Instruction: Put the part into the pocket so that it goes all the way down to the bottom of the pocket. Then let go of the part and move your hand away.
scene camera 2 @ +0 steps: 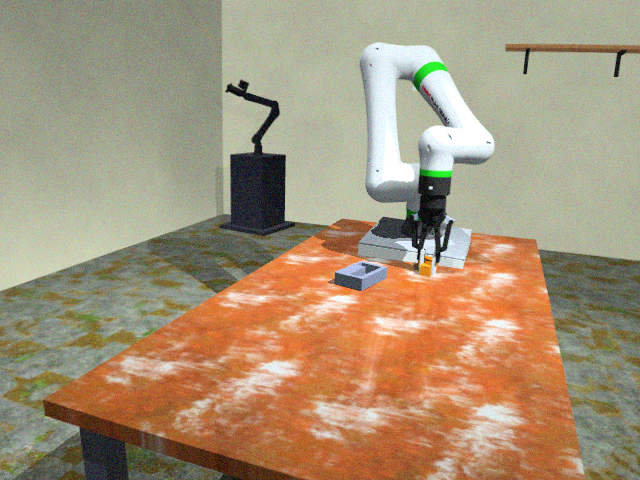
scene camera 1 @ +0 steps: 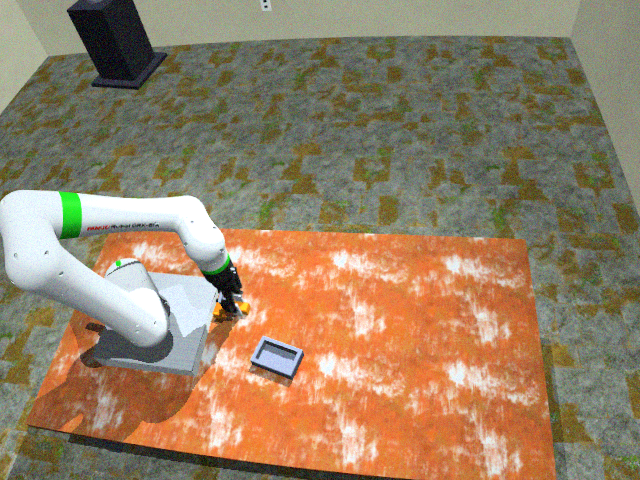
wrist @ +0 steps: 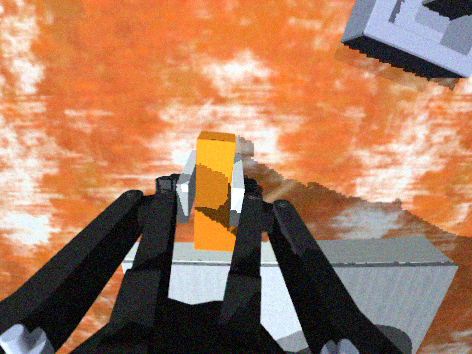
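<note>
The orange part is a long bar at the front edge of the robot's base plate, at or close to table height. In the wrist view its bar points up the picture, and its near end is partly hidden by the right finger. My gripper is shut on the part, with one pale pad along each long side. The blue-grey block with the pocket lies apart on the table. In the wrist view it is cut off at the top right, and the pocket's full outline does not show.
The grey base plate is right beside the part and the fingers. The orange and white table carries everything. A black pedestal stands on the floor, and a wall shelf hangs behind.
</note>
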